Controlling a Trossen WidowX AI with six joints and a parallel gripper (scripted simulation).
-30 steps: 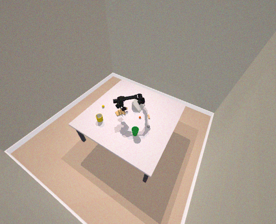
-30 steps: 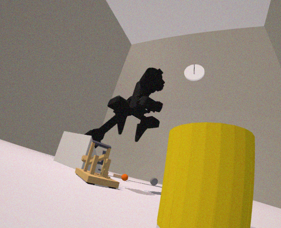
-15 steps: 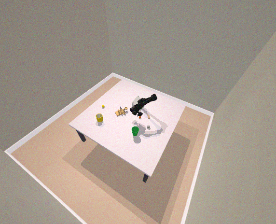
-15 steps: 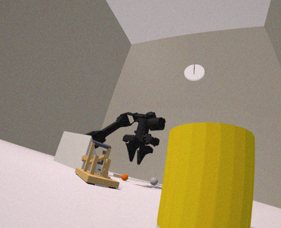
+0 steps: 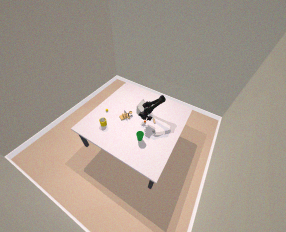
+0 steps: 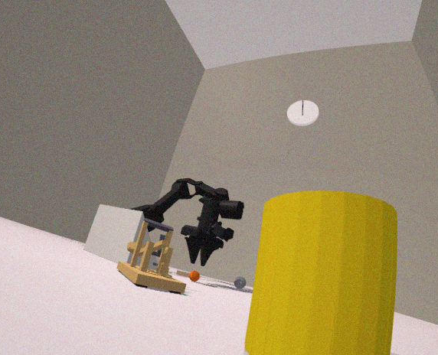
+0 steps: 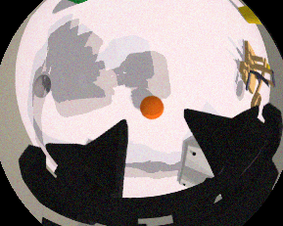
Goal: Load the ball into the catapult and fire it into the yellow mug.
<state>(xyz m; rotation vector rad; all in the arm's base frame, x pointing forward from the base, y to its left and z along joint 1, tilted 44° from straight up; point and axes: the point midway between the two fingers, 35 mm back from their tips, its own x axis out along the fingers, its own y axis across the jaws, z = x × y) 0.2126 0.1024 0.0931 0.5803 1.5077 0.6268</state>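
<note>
The orange ball is 40 mm below my gripper tip. Round my gripper tip: wooden block: 100 mm to the left, 90 mm behind, 40 mm below; then wooden catapult: 260 mm to the right, 50 mm ahead; then grey ball: 190 mm to the left, 80 mm ahead, 30 mm below.
</note>
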